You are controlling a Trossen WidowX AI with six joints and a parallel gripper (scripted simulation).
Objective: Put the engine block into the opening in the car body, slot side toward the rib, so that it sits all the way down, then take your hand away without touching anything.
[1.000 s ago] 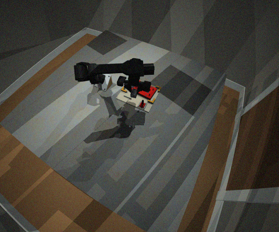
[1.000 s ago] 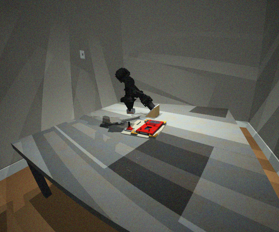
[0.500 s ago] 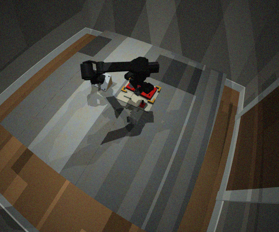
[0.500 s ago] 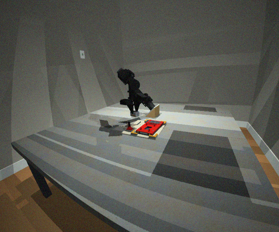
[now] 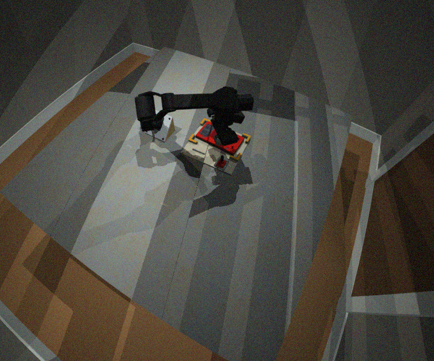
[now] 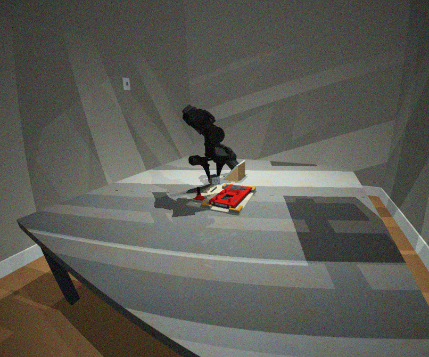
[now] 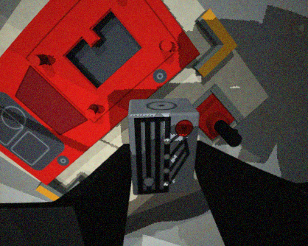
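Right now the beige board is 30 mm behind my gripper tip, 40 mm to the left of it and 80 mm below it. Round my gripper tip: black upright post 40 mm ahead, 50 mm to the right, 60 mm below; then engine block 10 mm below.
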